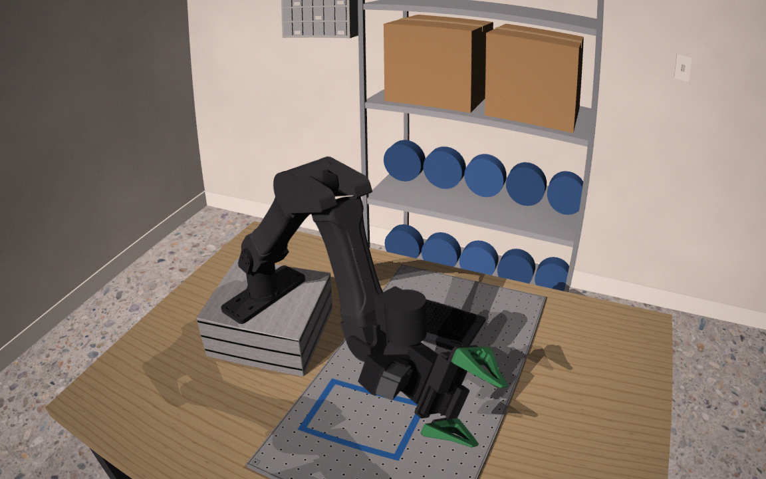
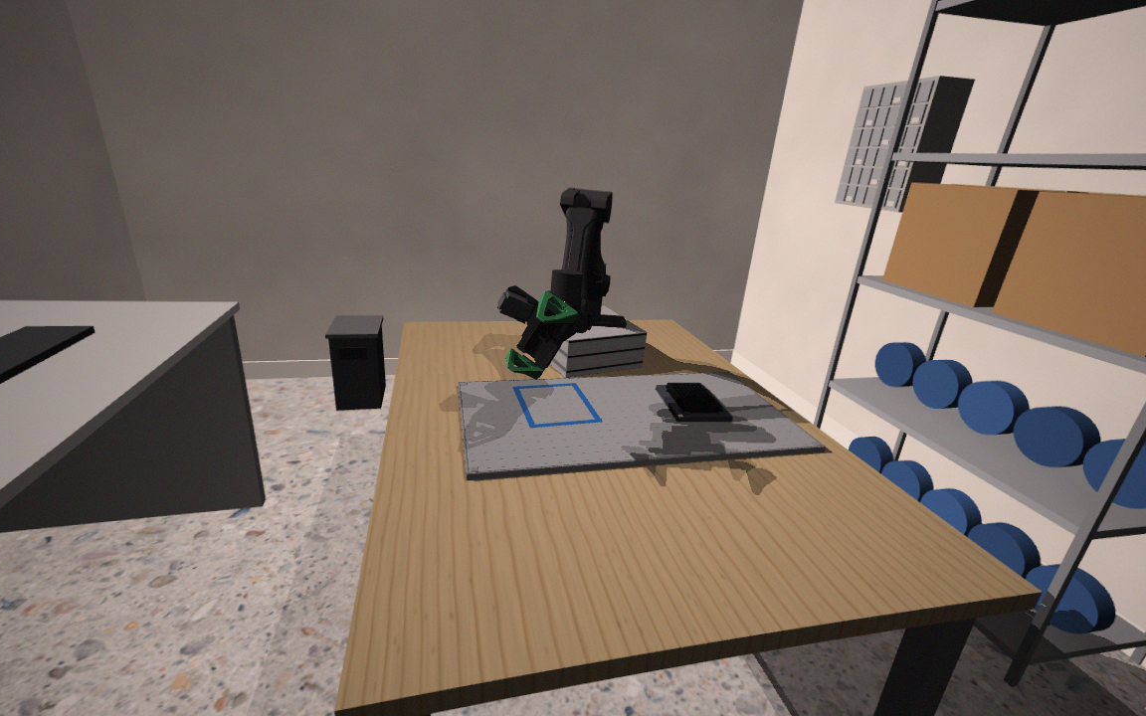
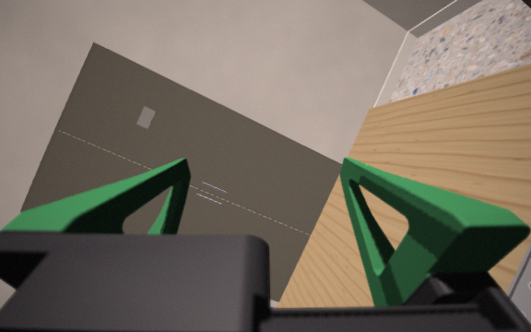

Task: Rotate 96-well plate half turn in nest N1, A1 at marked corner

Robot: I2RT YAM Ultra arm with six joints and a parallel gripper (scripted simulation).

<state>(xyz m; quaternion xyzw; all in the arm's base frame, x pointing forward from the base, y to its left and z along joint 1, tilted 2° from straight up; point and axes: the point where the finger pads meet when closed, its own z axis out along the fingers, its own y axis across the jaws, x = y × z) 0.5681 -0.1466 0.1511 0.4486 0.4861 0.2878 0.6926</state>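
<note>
The black 96-well plate is 37 cm to the left of my hand, 28 cm behind it and 21 cm below it. Round my hand: white A1 label: 32 cm to the left, 22 cm below, 20 cm behind; then dark plate nest N1: 37 cm to the left, 28 cm behind, 22 cm below.
</note>
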